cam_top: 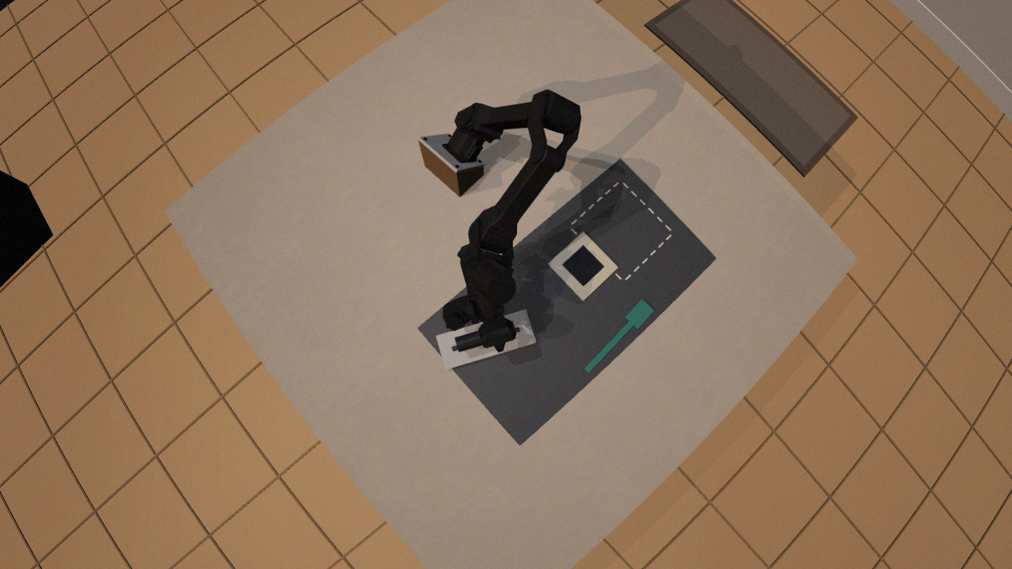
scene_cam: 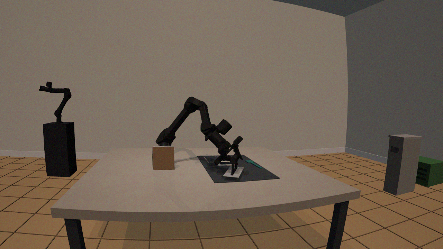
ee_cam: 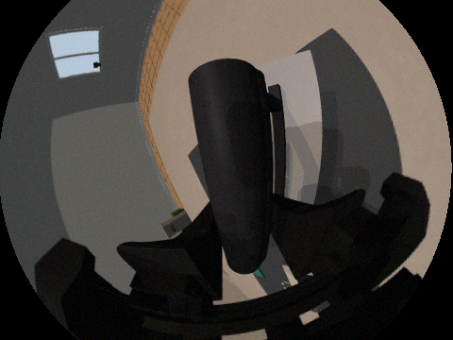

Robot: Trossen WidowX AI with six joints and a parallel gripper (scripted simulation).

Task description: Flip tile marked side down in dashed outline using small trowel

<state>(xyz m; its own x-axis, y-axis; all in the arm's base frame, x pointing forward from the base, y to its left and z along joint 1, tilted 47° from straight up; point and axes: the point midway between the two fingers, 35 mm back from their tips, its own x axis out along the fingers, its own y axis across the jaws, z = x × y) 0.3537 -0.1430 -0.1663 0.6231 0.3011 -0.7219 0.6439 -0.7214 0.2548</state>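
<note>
Now: the dark mat 22 cm to the left of my gripper tip, 9 cm below it and 2 cm ahead of it. Round my gripper tip: tile (27 cm to the left, 7 cm below, 1 cm behind); green trowel (23 cm to the left, 16 cm ahead, 7 cm below).
</note>
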